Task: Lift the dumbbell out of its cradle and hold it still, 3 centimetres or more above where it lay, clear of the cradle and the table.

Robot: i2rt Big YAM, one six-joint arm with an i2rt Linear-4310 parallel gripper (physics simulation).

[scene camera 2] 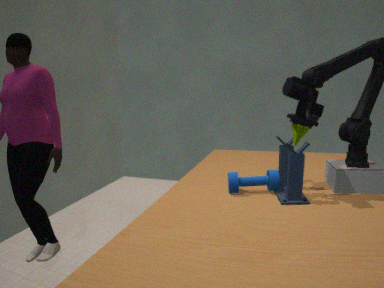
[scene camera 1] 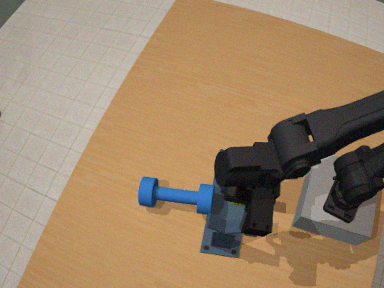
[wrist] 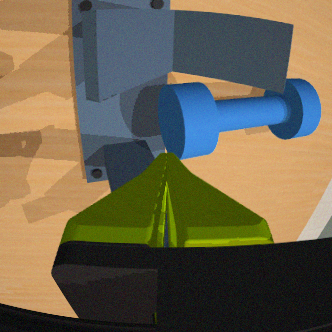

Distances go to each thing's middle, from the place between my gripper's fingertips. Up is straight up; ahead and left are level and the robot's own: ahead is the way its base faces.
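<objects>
Blue-grey cradle [scene camera 1: 222, 236]: from my hand, 8 cm below, 2 cm to the right, 1 cm ahead. Blue dumbbell [scene camera 1: 149, 192]: from my hand, 14 cm below, 14 cm ahead, 1 cm to the left.
</objects>
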